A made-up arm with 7 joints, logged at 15 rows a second.
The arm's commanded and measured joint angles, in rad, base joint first. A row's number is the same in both.
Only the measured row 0 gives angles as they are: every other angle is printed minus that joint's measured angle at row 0.
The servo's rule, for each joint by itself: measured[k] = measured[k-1] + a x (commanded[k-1-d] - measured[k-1]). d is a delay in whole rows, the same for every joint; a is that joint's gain. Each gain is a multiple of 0.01, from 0.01 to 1. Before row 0 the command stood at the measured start. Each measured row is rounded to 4 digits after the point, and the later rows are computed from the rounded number. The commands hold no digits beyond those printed.
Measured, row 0:
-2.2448, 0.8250, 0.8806, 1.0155, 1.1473, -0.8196, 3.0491
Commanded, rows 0 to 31:
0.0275, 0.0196, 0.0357, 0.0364, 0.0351, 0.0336, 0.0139
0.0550, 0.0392, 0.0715, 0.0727, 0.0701, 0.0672, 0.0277
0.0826, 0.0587, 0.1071, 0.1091, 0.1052, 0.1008, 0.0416
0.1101, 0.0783, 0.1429, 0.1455, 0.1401, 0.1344, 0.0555
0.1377, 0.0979, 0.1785, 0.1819, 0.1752, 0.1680, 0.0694
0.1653, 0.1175, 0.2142, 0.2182, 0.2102, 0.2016, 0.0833
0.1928, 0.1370, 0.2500, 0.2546, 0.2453, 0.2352, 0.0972
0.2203, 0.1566, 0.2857, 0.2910, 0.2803, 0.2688, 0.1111
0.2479, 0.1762, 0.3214, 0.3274, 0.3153, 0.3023, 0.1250
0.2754, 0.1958, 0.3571, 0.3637, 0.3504, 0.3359, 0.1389
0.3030, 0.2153, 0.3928, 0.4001, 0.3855, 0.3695, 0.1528
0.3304, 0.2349, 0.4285, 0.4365, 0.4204, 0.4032, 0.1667
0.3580, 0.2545, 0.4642, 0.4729, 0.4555, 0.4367, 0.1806
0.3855, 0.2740, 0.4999, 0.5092, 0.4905, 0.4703, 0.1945
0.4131, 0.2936, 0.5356, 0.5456, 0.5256, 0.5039, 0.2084
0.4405, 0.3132, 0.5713, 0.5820, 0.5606, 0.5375, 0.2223
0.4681, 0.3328, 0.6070, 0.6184, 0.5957, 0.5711, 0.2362
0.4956, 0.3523, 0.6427, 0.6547, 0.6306, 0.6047, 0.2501
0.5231, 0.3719, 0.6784, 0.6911, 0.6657, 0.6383, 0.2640
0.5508, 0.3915, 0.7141, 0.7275, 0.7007, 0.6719, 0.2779
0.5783, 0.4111, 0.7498, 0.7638, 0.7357, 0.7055, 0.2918
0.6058, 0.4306, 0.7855, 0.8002, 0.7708, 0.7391, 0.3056
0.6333, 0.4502, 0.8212, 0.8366, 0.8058, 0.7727, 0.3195
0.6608, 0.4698, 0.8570, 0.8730, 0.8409, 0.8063, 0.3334
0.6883, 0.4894, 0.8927, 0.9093, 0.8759, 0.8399, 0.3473
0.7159, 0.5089, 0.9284, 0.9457, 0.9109, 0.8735, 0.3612
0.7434, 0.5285, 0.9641, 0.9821, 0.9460, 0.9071, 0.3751
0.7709, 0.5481, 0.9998, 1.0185, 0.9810, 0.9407, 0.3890
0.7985, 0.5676, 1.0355, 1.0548, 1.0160, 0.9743, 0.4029
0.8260, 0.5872, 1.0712, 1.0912, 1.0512, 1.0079, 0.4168
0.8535, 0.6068, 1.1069, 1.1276, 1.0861, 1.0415, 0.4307
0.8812, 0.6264, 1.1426, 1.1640, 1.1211, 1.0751, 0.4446
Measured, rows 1 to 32:
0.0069, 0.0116, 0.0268, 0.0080, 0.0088, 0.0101, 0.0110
0.0189, 0.0279, 0.0603, 0.0222, 0.0241, 0.0272, 0.0242
0.0348, 0.0461, 0.0954, 0.0413, 0.0444, 0.0493, 0.0379
0.0536, 0.0651, 0.1310, 0.0642, 0.0683, 0.0748, 0.0518
0.0746, 0.0845, 0.1666, 0.0901, 0.0950, 0.1028, 0.0657
0.0973, 0.1040, 0.2023, 0.1183, 0.1238, 0.1324, 0.0796
0.1212, 0.1235, 0.2381, 0.1483, 0.1542, 0.1632, 0.0935
0.1460, 0.1430, 0.2738, 0.1797, 0.1857, 0.1949, 0.1074
0.1715, 0.1626, 0.3095, 0.2122, 0.2181, 0.2271, 0.1213
0.1975, 0.1822, 0.3452, 0.2455, 0.2512, 0.2597, 0.1352
0.2239, 0.2017, 0.3809, 0.2795, 0.2848, 0.2926, 0.1491
0.2505, 0.2213, 0.4166, 0.3140, 0.3187, 0.3258, 0.1630
0.2774, 0.2409, 0.4523, 0.3490, 0.3529, 0.3591, 0.1769
0.3044, 0.2604, 0.4880, 0.3842, 0.3873, 0.3925, 0.1908
0.3316, 0.2800, 0.5237, 0.4197, 0.4219, 0.4259, 0.2047
0.3588, 0.2996, 0.5594, 0.4554, 0.4566, 0.4594, 0.2186
0.3861, 0.3192, 0.5951, 0.4913, 0.4914, 0.4929, 0.2325
0.4135, 0.3387, 0.6308, 0.5272, 0.5262, 0.5264, 0.2464
0.4409, 0.3583, 0.6665, 0.5633, 0.5611, 0.5600, 0.2603
0.4684, 0.3779, 0.7022, 0.5994, 0.5960, 0.5936, 0.2742
0.4959, 0.3975, 0.7379, 0.6356, 0.6309, 0.6272, 0.2881
0.5234, 0.4170, 0.7736, 0.6718, 0.6659, 0.6608, 0.3019
0.5509, 0.4366, 0.8093, 0.7081, 0.7009, 0.6944, 0.3158
0.5784, 0.4562, 0.8451, 0.7444, 0.7359, 0.7280, 0.3297
0.6059, 0.4758, 0.8808, 0.7807, 0.7709, 0.7616, 0.3436
0.6334, 0.4953, 0.9165, 0.8170, 0.8059, 0.7952, 0.3575
0.6609, 0.5149, 0.9522, 0.8533, 0.8409, 0.8288, 0.3714
0.6884, 0.5345, 0.9879, 0.8896, 0.8759, 0.8624, 0.3853
0.7159, 0.5540, 1.0236, 0.9259, 0.9109, 0.8960, 0.3992
0.7434, 0.5736, 1.0593, 0.9623, 0.9460, 0.9296, 0.4131
0.7709, 0.5932, 1.0950, 0.9987, 0.9810, 0.9632, 0.4270
0.7985, 0.6128, 1.1307, 1.0351, 1.0160, 0.9968, 0.4409
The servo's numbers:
d 0
a 0.25 0.59 0.75 0.22 0.25 0.30 0.79

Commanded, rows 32 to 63:
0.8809, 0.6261, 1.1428, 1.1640, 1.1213, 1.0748, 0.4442
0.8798, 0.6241, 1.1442, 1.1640, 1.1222, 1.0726, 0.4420
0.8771, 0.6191, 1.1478, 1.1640, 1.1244, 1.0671, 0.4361
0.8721, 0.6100, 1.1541, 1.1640, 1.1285, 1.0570, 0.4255
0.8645, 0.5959, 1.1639, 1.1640, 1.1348, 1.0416, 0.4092
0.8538, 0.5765, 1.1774, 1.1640, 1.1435, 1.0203, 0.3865
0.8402, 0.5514, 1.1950, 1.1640, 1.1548, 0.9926, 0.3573
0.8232, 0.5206, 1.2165, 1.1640, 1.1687, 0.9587, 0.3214
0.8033, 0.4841, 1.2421, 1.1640, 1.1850, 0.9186, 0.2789
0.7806, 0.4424, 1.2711, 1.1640, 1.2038, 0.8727, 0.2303
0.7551, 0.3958, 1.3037, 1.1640, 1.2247, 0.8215, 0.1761
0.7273, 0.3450, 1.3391, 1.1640, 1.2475, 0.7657, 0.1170
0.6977, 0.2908, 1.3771, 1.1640, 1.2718, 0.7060, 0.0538
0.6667, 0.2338, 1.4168, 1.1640, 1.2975, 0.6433, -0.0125
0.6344, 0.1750, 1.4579, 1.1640, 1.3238, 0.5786, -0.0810
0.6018, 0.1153, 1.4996, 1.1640, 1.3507, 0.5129, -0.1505
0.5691, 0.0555, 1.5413, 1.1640, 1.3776, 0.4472, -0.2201
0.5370, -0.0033, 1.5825, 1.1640, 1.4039, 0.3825, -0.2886
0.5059, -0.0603, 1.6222, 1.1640, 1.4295, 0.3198, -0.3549
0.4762, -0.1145, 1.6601, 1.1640, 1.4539, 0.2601, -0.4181
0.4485, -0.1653, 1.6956, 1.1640, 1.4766, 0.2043, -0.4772
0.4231, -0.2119, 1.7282, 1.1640, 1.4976, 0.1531, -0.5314
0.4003, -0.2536, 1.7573, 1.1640, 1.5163, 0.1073, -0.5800
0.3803, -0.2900, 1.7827, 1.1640, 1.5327, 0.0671, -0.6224
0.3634, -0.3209, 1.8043, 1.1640, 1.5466, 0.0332, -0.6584
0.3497, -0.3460, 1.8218, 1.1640, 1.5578, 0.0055, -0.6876
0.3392, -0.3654, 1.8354, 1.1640, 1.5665, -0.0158, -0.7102
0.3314, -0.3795, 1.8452, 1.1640, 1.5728, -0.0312, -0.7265
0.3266, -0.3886, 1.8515, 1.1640, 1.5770, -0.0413, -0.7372
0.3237, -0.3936, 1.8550, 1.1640, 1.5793, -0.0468, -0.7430
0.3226, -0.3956, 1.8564, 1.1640, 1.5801, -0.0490, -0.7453
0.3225, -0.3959, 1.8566, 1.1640, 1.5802, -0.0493, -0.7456
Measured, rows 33 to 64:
0.8191, 0.6206, 1.1398, 1.0635, 1.0423, 1.0202, 0.4435
0.8343, 0.6227, 1.1431, 1.0856, 1.0623, 1.0359, 0.4423
0.8450, 0.6206, 1.1466, 1.1028, 1.0778, 1.0453, 0.4374
0.8518, 0.6143, 1.1522, 1.1163, 1.0905, 1.0488, 0.4280
0.8550, 0.6034, 1.1610, 1.1268, 1.1016, 1.0466, 0.4131
0.8547, 0.5875, 1.1733, 1.1350, 1.1121, 1.0387, 0.3921
0.8511, 0.5662, 1.1896, 1.1414, 1.1228, 1.0249, 0.3646
0.8441, 0.5393, 1.2098, 1.1464, 1.1343, 1.0050, 0.3305
0.8339, 0.5067, 1.2340, 1.1503, 1.1470, 0.9791, 0.2897
0.8206, 0.4688, 1.2618, 1.1533, 1.1612, 0.9472, 0.2428
0.8042, 0.4257, 1.2932, 1.1557, 1.1771, 0.9095, 0.1901
0.7850, 0.3781, 1.3276, 1.1575, 1.1947, 0.8664, 0.1324
0.7632, 0.3266, 1.3647, 1.1589, 1.2140, 0.8183, 0.0703
0.7391, 0.2718, 1.4038, 1.1600, 1.2349, 0.7658, 0.0049
0.7129, 0.2147, 1.4444, 1.1609, 1.2571, 0.7096, -0.0630
0.6851, 0.1561, 1.4858, 1.1616, 1.2805, 0.6506, -0.1321
0.6561, 0.0967, 1.5274, 1.1621, 1.3048, 0.5896, -0.2016
0.6263, 0.0377, 1.5687, 1.1625, 1.3296, 0.5275, -0.2703
0.5962, -0.0201, 1.6088, 1.1628, 1.3546, 0.4652, -0.3371
0.5662, -0.0758, 1.6473, 1.1631, 1.3794, 0.4037, -0.4011
0.5368, -0.1286, 1.6835, 1.1633, 1.4037, 0.3439, -0.4612
0.5084, -0.1777, 1.7170, 1.1635, 1.4272, 0.2867, -0.5167
0.4814, -0.2225, 1.7472, 1.1636, 1.4495, 0.2329, -0.5667
0.4561, -0.2623, 1.7738, 1.1637, 1.4703, 0.1832, -0.6107
0.4329, -0.2969, 1.7967, 1.1638, 1.4894, 0.1382, -0.6484
0.4121, -0.3259, 1.8155, 1.1638, 1.5065, 0.0984, -0.6794
0.3939, -0.3492, 1.8304, 1.1638, 1.5215, 0.0641, -0.7037
0.3783, -0.3671, 1.8415, 1.1638, 1.5343, 0.0355, -0.7217
0.3654, -0.3798, 1.8490, 1.1638, 1.5450, 0.0125, -0.7339
0.3550, -0.3879, 1.8535, 1.1638, 1.5536, -0.0053, -0.7411
0.3469, -0.3924, 1.8557, 1.1638, 1.5602, -0.0184, -0.7444
0.3408, -0.3945, 1.8564, 1.1638, 1.5652, -0.0277, -0.7453

